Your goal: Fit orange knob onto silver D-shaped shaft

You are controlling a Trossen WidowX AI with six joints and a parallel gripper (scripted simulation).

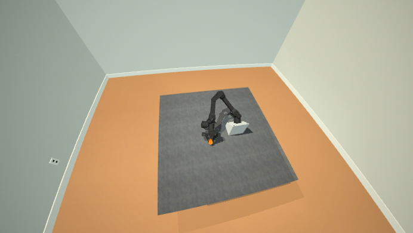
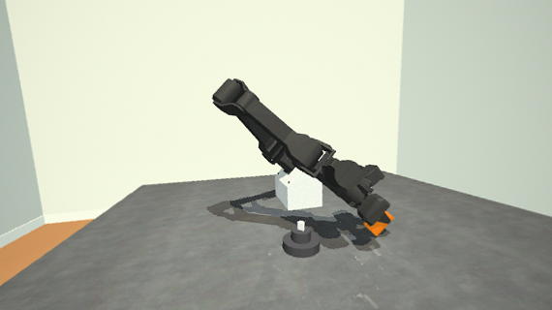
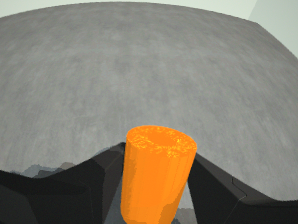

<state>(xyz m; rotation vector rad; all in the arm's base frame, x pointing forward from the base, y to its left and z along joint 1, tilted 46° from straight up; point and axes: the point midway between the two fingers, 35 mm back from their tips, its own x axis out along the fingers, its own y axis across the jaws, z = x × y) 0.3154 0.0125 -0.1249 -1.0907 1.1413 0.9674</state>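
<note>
Right now the orange knob is 10 mm to the right of my gripper tip. From my gripper tip the other things lie so: round pedestal: 10 mm behind, 220 mm to the right, 10 mm below.
</note>
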